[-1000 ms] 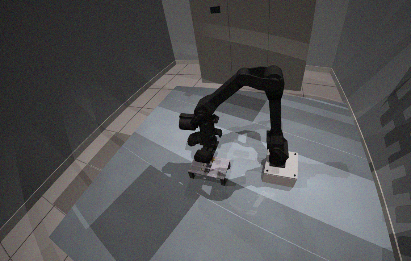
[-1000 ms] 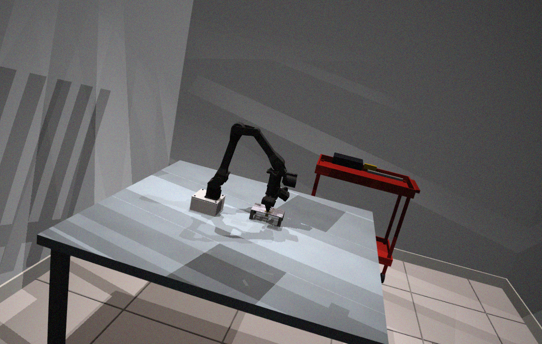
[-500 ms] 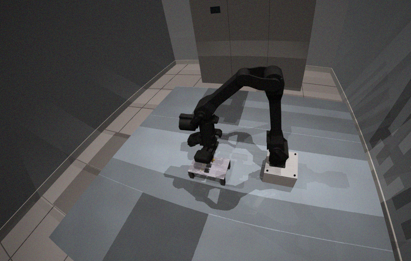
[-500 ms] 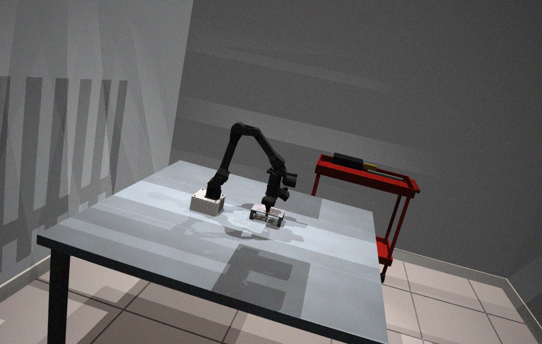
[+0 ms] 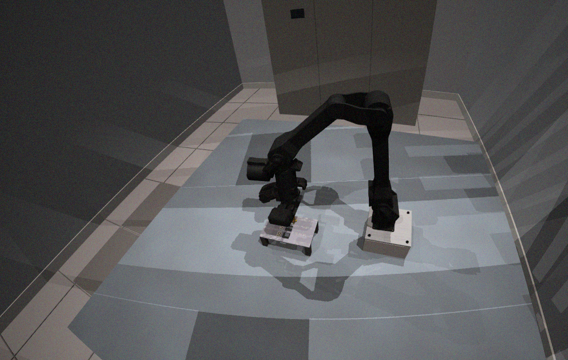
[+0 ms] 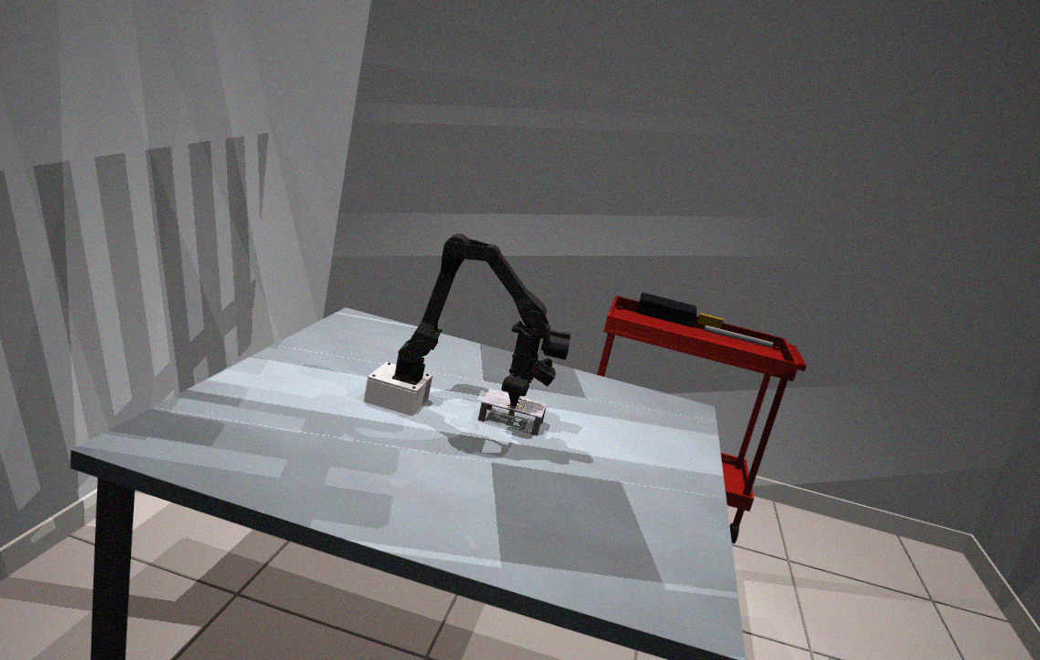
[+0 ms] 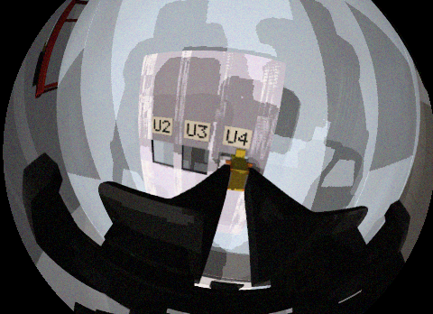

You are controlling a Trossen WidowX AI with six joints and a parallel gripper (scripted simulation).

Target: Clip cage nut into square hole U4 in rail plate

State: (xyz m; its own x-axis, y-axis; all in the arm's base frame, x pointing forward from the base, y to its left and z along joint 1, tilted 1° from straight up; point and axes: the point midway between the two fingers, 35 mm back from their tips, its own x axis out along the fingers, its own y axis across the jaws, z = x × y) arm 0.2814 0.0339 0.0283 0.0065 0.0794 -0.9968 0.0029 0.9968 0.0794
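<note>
Now: the cage nut 1 cm below my gripper tip.
</note>
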